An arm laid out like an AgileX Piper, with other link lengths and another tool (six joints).
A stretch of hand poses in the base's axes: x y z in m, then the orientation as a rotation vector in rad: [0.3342 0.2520 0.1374 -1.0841 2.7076 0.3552]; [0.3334 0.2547 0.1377 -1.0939 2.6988 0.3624]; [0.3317 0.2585 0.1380 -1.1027 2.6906 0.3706]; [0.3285 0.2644 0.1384 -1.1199 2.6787 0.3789]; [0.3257 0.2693 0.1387 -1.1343 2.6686 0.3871]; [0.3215 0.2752 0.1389 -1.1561 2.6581 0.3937]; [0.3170 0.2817 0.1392 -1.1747 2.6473 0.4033]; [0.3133 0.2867 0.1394 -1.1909 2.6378 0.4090]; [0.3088 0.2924 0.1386 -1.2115 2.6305 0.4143]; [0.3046 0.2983 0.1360 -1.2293 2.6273 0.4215]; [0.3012 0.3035 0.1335 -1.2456 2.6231 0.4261]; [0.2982 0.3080 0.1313 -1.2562 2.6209 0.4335]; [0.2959 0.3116 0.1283 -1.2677 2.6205 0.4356]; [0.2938 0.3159 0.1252 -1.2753 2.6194 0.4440]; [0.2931 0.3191 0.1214 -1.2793 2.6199 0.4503]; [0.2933 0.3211 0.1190 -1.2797 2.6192 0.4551]
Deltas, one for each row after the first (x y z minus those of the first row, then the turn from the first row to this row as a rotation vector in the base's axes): [-0.0008 0.0027 0.0003 0.0057 -0.0027 0.0084]; [-0.0025 0.0065 0.0006 0.0120 -0.0047 0.0161]; [-0.0057 0.0124 0.0010 0.0181 -0.0077 0.0300]; [-0.0085 0.0173 0.0013 0.0240 -0.0098 0.0418]; [-0.0127 0.0232 0.0015 0.0275 -0.0107 0.0584]; [-0.0172 0.0297 0.0018 0.0335 -0.0115 0.0733]; [-0.0209 0.0347 0.0020 0.0371 -0.0132 0.0861]; [-0.0254 0.0404 0.0012 0.0387 -0.0118 0.1013]; [-0.0296 0.0463 -0.0014 0.0402 -0.0069 0.1142]; [-0.0330 0.0515 -0.0039 0.0410 -0.0041 0.1260]; [-0.0360 0.0560 -0.0061 0.0437 -0.0001 0.1339]; [-0.0383 0.0596 -0.0091 0.0425 0.0036 0.1417]; [-0.0404 0.0639 -0.0122 0.0460 0.0081 0.1475]; [-0.0411 0.0671 -0.0160 0.0485 0.0120 0.1505]; [-0.0409 0.0691 -0.0184 0.0514 0.0134 0.1513]
